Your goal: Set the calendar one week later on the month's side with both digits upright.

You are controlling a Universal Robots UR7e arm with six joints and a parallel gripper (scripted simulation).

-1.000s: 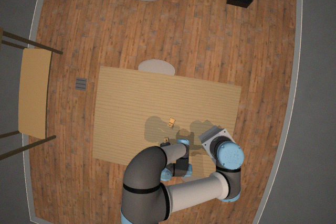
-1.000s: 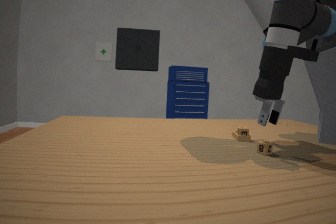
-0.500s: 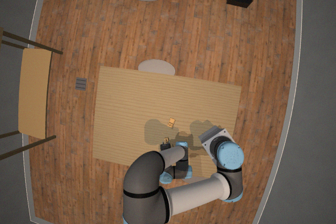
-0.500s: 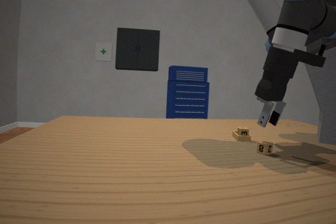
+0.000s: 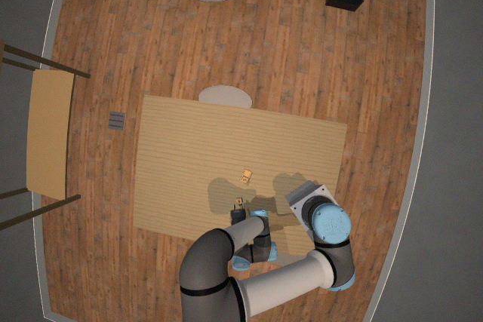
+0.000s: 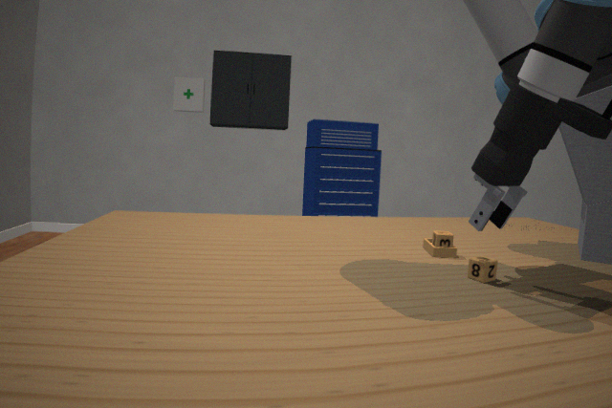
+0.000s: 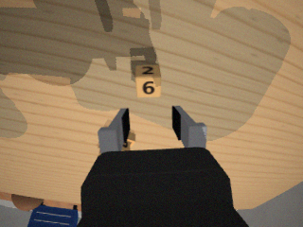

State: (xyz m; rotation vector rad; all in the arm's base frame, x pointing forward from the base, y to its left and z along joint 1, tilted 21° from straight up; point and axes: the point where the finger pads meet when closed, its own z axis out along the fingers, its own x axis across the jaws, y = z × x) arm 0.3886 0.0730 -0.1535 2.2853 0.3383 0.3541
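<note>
The wooden date cube is 8 cm below my hand and 1 cm to the right of it. Round my hand: wooden calendar tray: 16 cm to the right, 8 cm below, 2 cm behind.
</note>
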